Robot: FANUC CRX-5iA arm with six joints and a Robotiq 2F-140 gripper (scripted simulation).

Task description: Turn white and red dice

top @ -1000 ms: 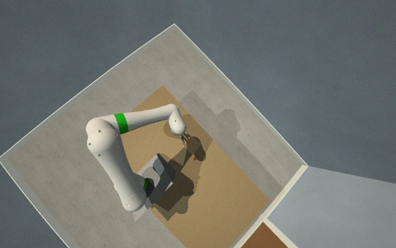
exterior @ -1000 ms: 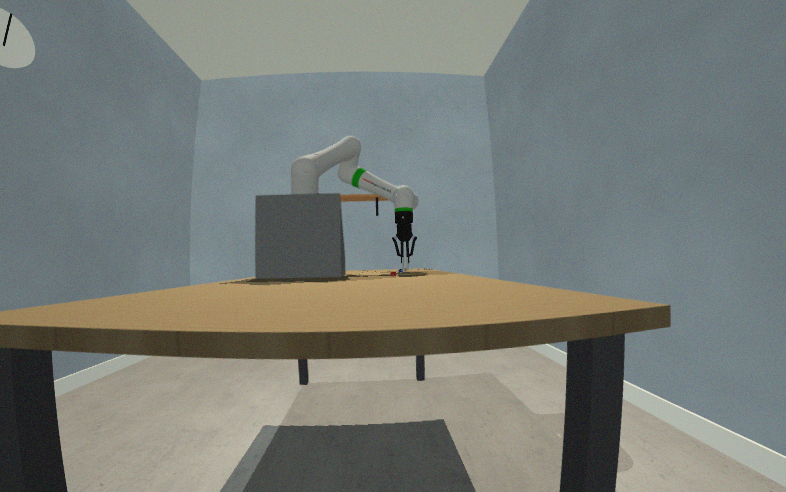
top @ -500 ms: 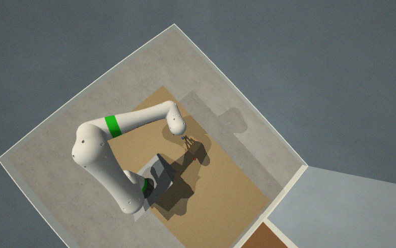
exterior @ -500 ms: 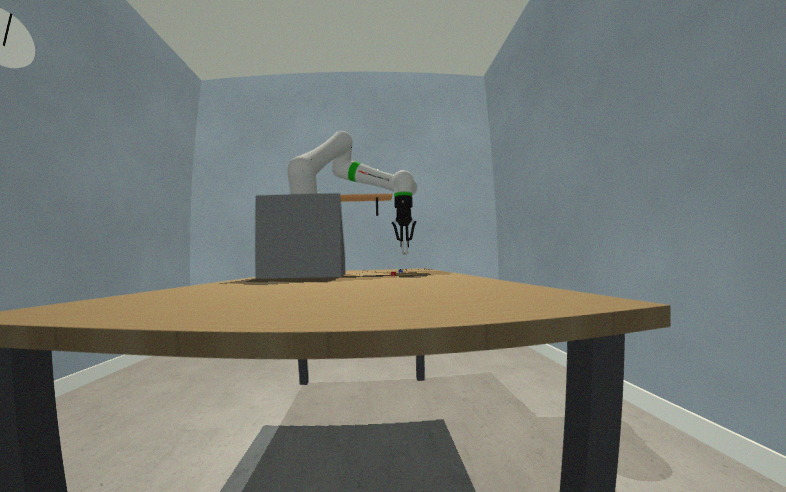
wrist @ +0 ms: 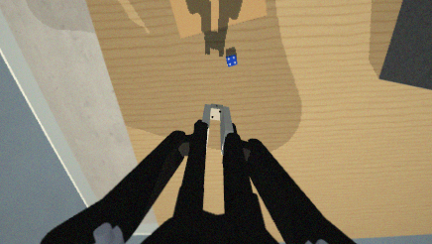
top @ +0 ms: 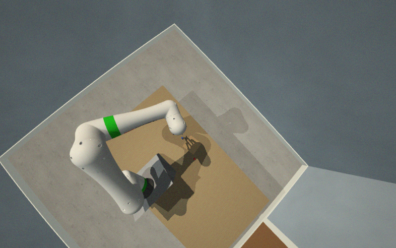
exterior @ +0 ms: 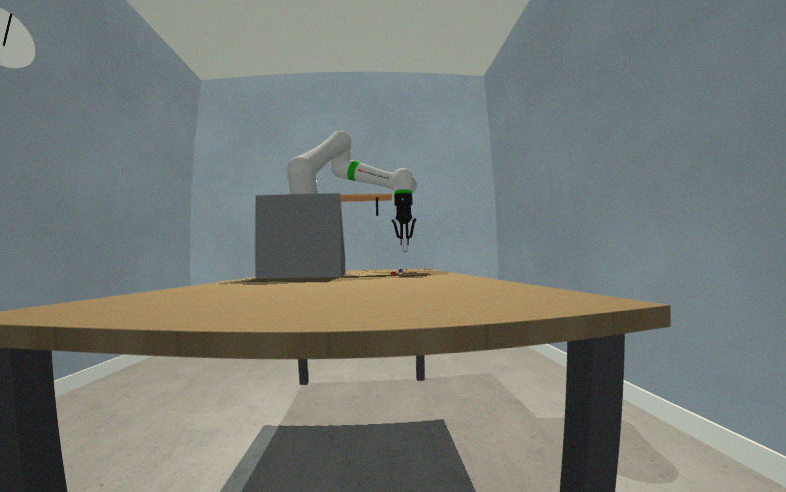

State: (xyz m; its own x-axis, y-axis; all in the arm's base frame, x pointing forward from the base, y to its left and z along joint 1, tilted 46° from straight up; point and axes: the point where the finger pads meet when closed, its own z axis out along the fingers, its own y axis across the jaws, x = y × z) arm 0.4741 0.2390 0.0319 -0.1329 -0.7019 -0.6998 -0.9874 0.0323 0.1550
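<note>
Right now the blue die is 3 cm behind my hand, 6 cm to the right of it and 13 cm below it. Round my hand: white die 1 cm to the right, 3 cm below; then red die 7 cm behind, 30 cm to the right, 13 cm below; then tan mat 18 cm to the right, 13 cm below.
</note>
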